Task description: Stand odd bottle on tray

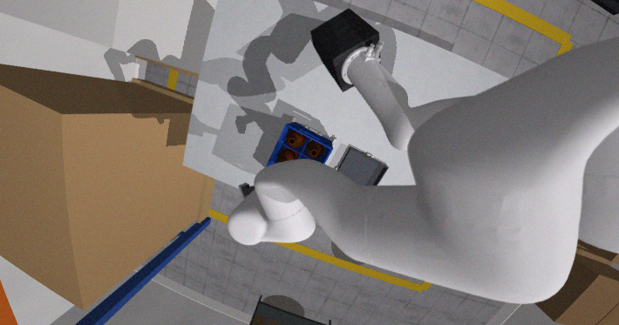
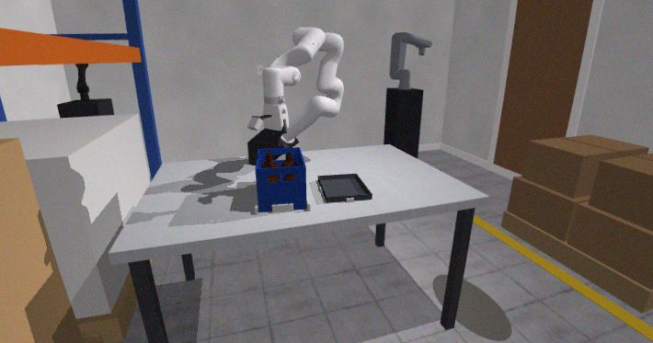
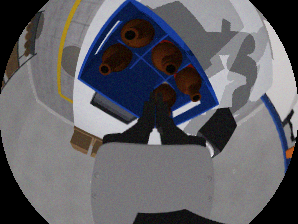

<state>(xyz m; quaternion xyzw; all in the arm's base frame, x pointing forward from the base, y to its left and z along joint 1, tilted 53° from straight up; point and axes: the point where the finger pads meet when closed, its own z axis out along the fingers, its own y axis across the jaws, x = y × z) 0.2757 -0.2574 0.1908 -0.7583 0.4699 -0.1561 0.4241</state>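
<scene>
Now: hand 160 mm above the blue crate and 10 mm to the right of it. Also, from my hand: dark tray 280 mm to the left, 230 mm below, 10 mm behind; then glass bottle 150 mm below, 100 mm behind, 30 mm to the right.
</scene>
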